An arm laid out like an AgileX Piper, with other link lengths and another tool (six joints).
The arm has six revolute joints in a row. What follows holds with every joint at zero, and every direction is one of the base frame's.
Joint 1 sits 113.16 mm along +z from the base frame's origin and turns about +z.
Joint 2 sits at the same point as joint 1 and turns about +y.
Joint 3 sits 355.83 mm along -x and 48.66 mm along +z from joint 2 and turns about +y.
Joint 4 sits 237.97 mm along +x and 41.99 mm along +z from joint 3 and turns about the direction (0.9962, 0, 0.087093).
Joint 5 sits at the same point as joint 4 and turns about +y.
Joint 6 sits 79.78 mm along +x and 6.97 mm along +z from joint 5 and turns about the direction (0.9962, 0, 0.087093).
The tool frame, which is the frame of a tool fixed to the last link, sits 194.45 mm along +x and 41 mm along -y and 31.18 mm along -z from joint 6; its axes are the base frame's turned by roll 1.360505, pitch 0.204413 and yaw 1.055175 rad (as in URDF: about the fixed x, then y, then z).
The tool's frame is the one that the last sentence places.
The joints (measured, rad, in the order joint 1, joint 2, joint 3, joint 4, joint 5, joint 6), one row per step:
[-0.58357 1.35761 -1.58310 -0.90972 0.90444 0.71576]
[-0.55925 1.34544 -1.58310 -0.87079 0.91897 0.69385]
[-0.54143 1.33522 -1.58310 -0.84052 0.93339 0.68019]
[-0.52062 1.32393 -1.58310 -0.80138 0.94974 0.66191]
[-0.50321 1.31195 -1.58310 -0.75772 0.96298 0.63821]
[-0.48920 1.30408 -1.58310 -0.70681 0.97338 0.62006]
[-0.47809 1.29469 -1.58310 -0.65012 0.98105 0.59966]
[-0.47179 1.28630 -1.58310 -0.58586 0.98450 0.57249]
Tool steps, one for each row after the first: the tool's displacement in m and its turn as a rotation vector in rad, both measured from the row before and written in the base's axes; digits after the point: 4 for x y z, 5 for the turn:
[0.0064 0.0108 -0.0041 0.02613 -0.00439 0.03194]
[0.0037 0.0088 -0.0035 0.02273 -0.00517 0.02144]
[0.0050 0.0108 -0.0048 0.02901 -0.00467 0.02851]
[0.0048 0.0108 -0.0045 0.02861 -0.00340 0.03195]
[0.0067 0.0109 -0.0067 0.03680 -0.00871 0.03230]
[0.0067 0.0117 -0.0062 0.03803 -0.01184 0.03530]
[0.0074 0.0118 -0.0061 0.03865 -0.01141 0.03979]

